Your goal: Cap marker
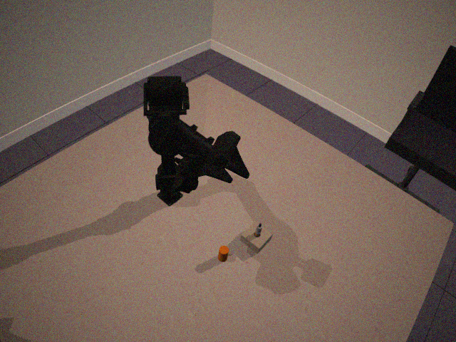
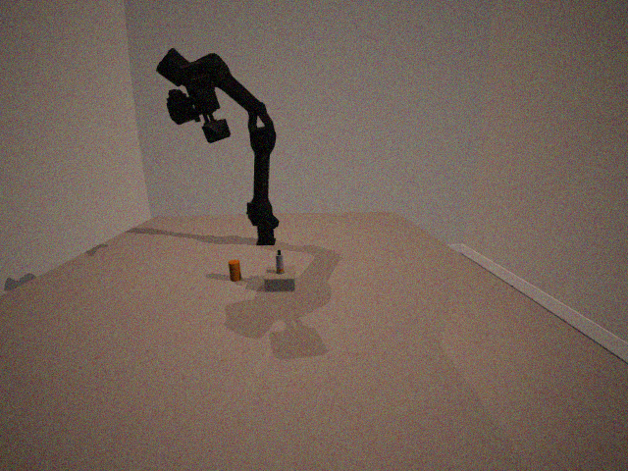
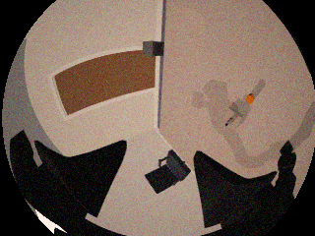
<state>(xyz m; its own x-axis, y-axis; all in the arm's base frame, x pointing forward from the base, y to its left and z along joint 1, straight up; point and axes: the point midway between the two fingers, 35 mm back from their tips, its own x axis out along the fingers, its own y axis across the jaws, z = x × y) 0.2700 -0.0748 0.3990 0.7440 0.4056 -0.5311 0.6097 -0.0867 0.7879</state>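
Right now the orange cap is 360 mm below my gripper tip, 10 mm to the left of it and 10 mm behind it. The rest, counted from my gripper tip: holder block (360 mm below, 130 mm to the left, 20 mm ahead).
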